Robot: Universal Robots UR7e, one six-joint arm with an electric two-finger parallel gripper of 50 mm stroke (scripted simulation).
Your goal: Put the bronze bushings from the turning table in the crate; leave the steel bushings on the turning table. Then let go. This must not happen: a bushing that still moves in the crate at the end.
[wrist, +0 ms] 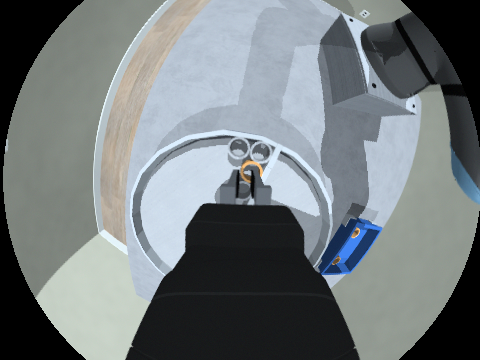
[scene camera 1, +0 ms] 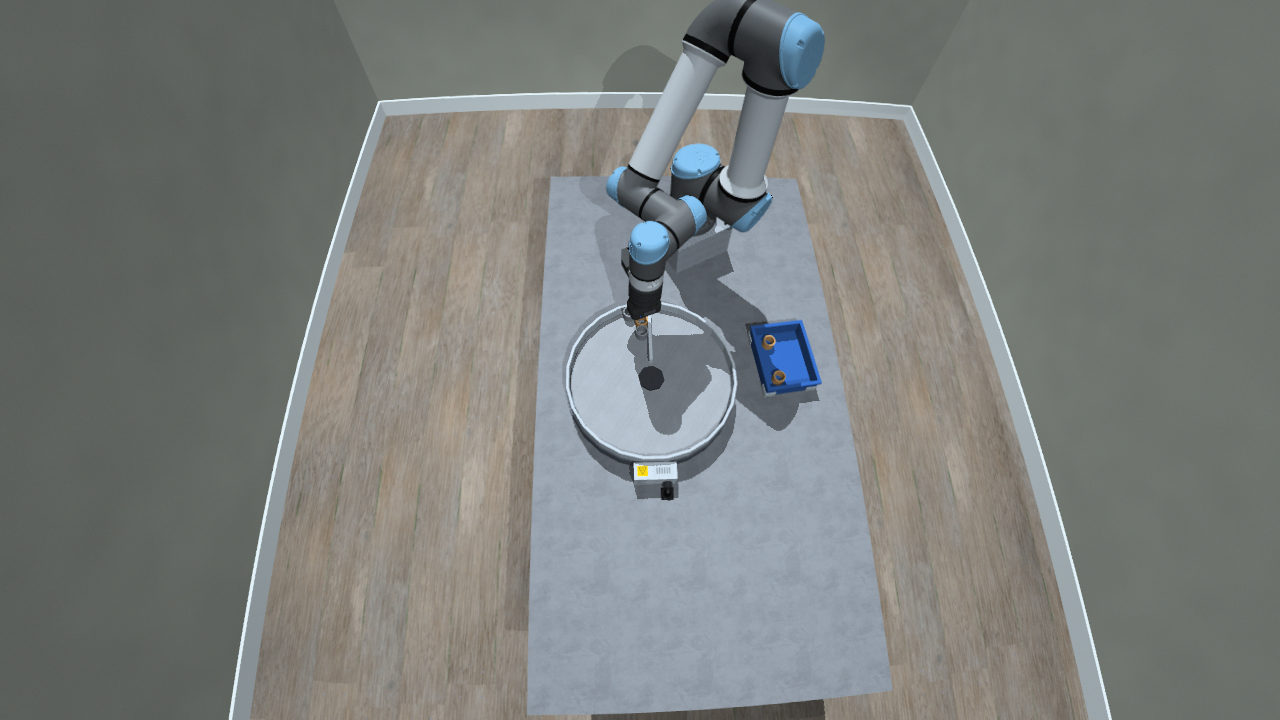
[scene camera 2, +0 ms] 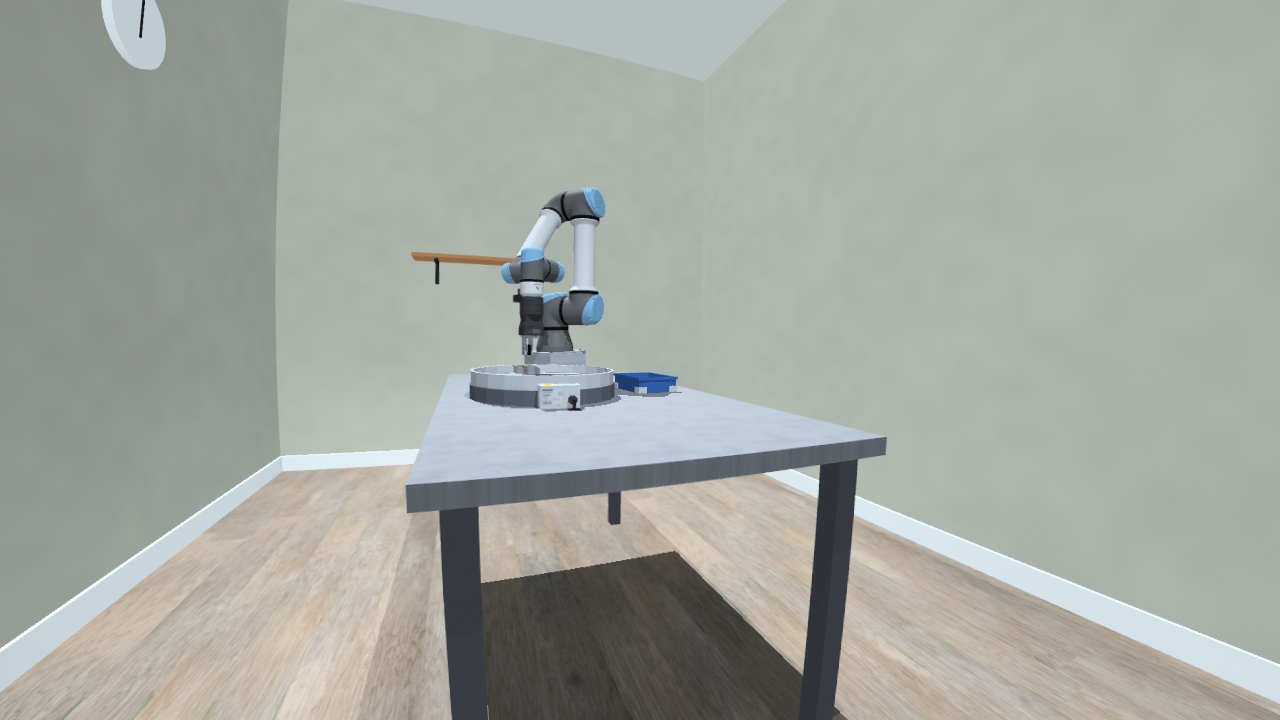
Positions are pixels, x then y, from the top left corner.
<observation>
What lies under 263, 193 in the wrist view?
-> The gripper.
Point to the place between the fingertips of the gripper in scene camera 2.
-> At 527, 355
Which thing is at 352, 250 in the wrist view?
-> A blue crate.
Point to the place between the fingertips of the gripper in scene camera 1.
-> At 638, 313
</observation>
